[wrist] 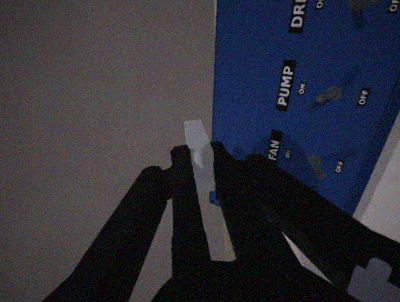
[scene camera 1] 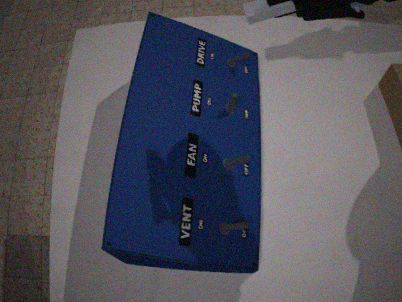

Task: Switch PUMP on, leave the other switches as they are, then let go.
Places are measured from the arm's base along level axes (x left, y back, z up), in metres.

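Pixels of known places: gripper, fingertip midpoint: (wrist: 193, 135) (scene camera 1: 246, 14).
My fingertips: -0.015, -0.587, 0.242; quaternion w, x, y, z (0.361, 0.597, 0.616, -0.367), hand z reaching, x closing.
Note:
For each thing: its middle in the pictures, then the offset to it from my fingertips, as dx, dy, dz. "spot": a spot on its surface instead. Level surfaces: height alone.
- blue switch panel, surface spot: (scene camera 1: 150, 100) spot: +0.022, -0.152, -0.187
- PUMP lever, body centre: (wrist: 327, 96) (scene camera 1: 233, 101) -0.002, +0.000, -0.231
- DRIVE lever, surface spot: (scene camera 1: 238, 60) spot: -0.115, +0.021, -0.239
- FAN lever, body centre: (scene camera 1: 238, 160) (wrist: 317, 168) +0.118, +0.002, -0.237
- VENT lever, surface spot: (scene camera 1: 234, 228) spot: +0.242, -0.012, -0.235
- white table, surface height: dz -0.350
The blue switch panel (scene camera 1: 150, 100) (wrist: 245, 65) lies on the white table. The PUMP lever (scene camera 1: 231, 103) (wrist: 328, 95) stands at a different angle from the others; in the wrist view it leans towards its ON mark. The DRIVE lever (scene camera 1: 238, 60), FAN lever (scene camera 1: 237, 162) (wrist: 316, 166) and VENT lever (scene camera 1: 234, 228) lean towards OFF in the scene view. My gripper (scene camera 1: 253, 12) (wrist: 193, 135) is shut with its pale fingertips together and holds nothing. It is at the top edge of the scene view, beyond the DRIVE end of the panel, apart from the levers.
The white table (scene camera 1: 310, 125) surrounds the panel, with a tiled floor (scene camera 1: 30, 100) beyond it on the left. A tan block (scene camera 1: 393, 92) shows at the right edge of the scene view. Shadows fall on the panel's FAN and VENT end and on the table.

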